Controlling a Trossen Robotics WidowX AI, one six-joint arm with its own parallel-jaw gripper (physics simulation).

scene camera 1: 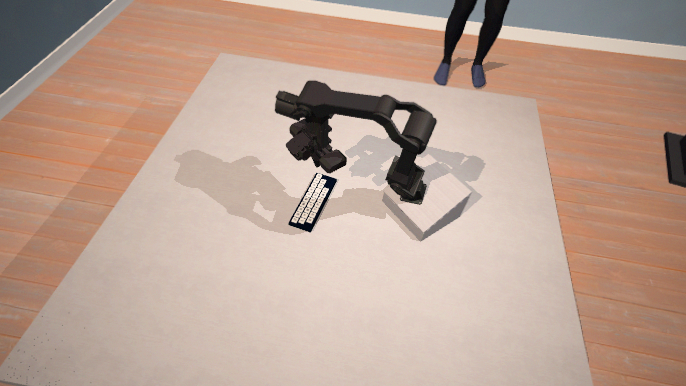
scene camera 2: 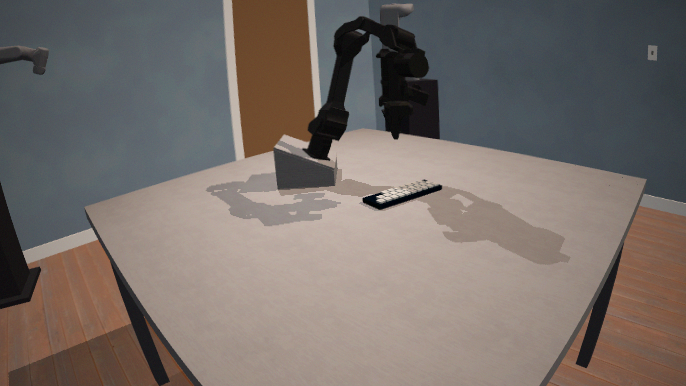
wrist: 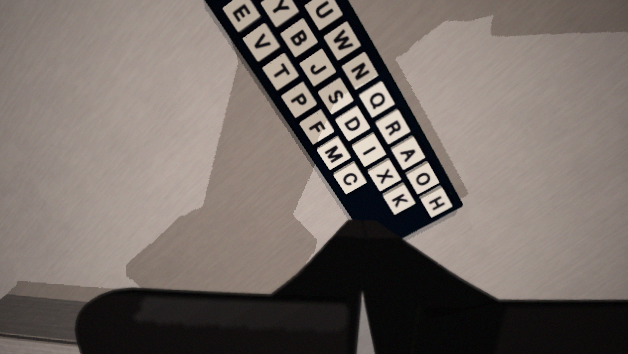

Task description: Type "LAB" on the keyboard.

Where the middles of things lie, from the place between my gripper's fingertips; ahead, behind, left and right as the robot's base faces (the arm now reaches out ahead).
Scene:
Right now my hand is 14 cm above the keyboard (scene camera 1: 314, 199), 2 cm to the right of it and 1 cm short of it.

